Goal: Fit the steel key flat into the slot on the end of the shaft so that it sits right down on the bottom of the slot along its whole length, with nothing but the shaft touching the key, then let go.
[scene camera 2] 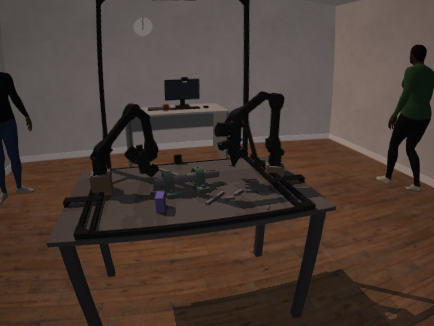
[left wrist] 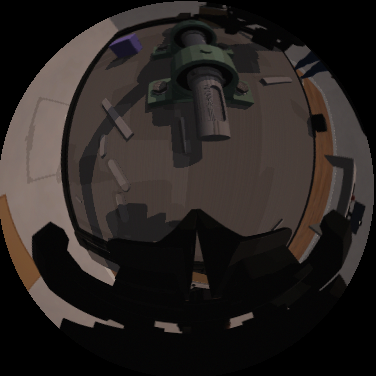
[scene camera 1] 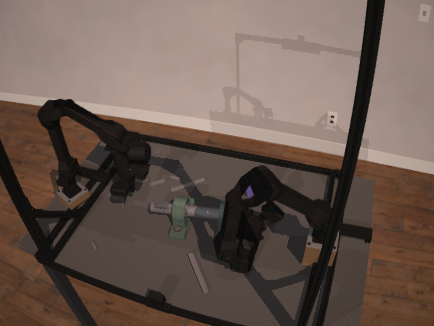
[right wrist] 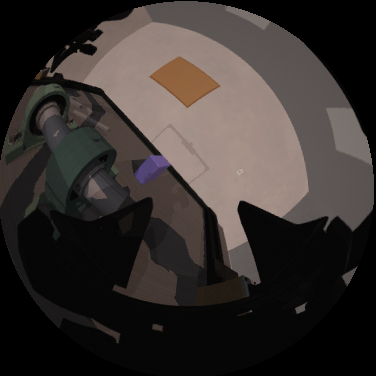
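Pixels of known places: left gripper, between the fingertips: (scene camera 2: 233, 166) (left wrist: 195, 212) (scene camera 1: 132, 191); right gripper, between the fingertips: (scene camera 2: 142, 168) (scene camera 1: 261, 204) (right wrist: 196, 203); left arm's base, origin of its link: (scene camera 2: 275, 164) (left wrist: 199, 292) (scene camera 1: 71, 190); right arm's base, origin of its link: (scene camera 2: 100, 172) (scene camera 1: 323, 236).
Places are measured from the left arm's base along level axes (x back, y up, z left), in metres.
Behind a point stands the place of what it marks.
Observation:
The grey shaft (scene camera 1: 207, 212) @[x -0.485, y 0.011, z 0.249 m] (left wrist: 207, 127) @[x -0.306, y 0.013, z 0.168 m] lies level through two green bearing blocks. The slot (left wrist: 218, 105) @[x -0.341, y 0.009, z 0.169 m] near its free end shows as a recess; I see no key in it. Several loose steel bars lie on the table; which is the task's key I cannot tell. A round-ended bar (left wrist: 119, 175) @[x -0.192, y -0.044, z 0.273 m] and a shorter, fainter bar (left wrist: 121, 206) @[x -0.135, y -0.044, z 0.252 m] lie left of the shaft end in the left wrist view. My left gripper (left wrist: 195, 212) @[x -0.227, y 0.031, z 0.142 m] (scene camera 2: 234, 163) @[x -0.227, y 0.031, z 0.142 m] is shut and empty, above the table beyond the shaft's free end. My right gripper (right wrist: 196, 203) @[x -0.637, y 0.072, z 0.340 m] is open and empty, near the shaft's other end.
Green bearing blocks (scene camera 1: 179, 215) @[x -0.423, y 0.014, z 0.177 m] (left wrist: 205, 56) @[x -0.382, y 0.041, z 0.206 m] hold the shaft. A purple block (scene camera 2: 160, 202) @[x -0.499, y -0.005, z 0.513 m] (left wrist: 126, 46) (right wrist: 152, 169) @[x -0.530, y -0.003, z 0.446 m] stands beyond them. A long bar (scene camera 1: 188, 184) @[x -0.297, y -0.044, z 0.349 m] (left wrist: 117, 119) @[x -0.286, y -0.045, z 0.329 m] and another long bar (scene camera 1: 197, 272) @[x -0.596, y -0.043, z 0.068 m] (left wrist: 276, 80) @[x -0.569, y -0.043, z 0.080 m] lie on opposite sides of the shaft. A dark frame edges the table.

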